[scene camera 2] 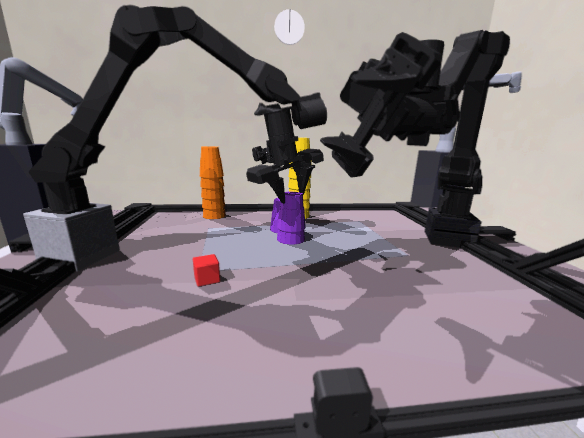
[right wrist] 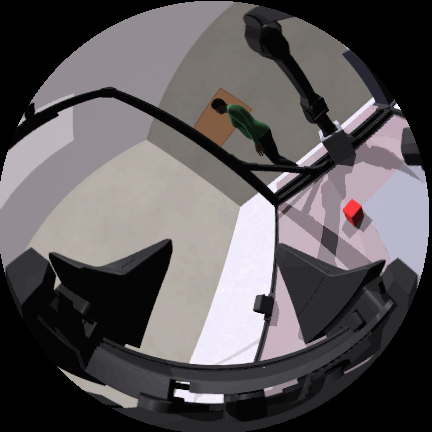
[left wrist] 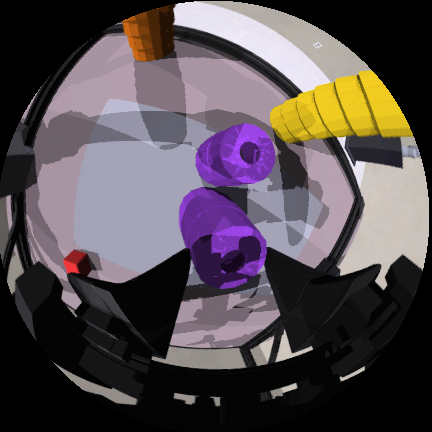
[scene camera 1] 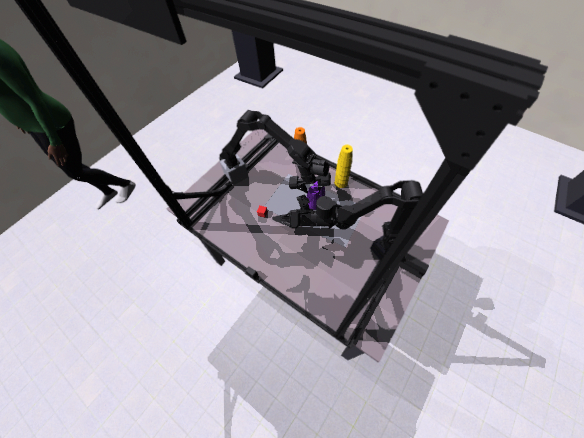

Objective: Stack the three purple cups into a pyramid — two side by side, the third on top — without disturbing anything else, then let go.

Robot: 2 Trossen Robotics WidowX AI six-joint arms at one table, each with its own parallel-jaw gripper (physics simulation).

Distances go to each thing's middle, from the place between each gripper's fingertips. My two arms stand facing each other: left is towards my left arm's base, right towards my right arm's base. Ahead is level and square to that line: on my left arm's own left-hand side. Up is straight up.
Right now my right hand is 12 cm short of the red cube (scene camera 2: 206, 268), 18 cm to the right of it and 26 cm above it. From my right hand the other things lie so: pale blue mat (scene camera 2: 235, 248): 28 cm ahead, 2 cm to the right, 28 cm below.
Now: left hand 11 cm above the pale blue mat, 1 cm to the left of it and 1 cm past it. From my left hand the other things lie so: red cube 19 cm to the left, 18 cm behind, 9 cm below.
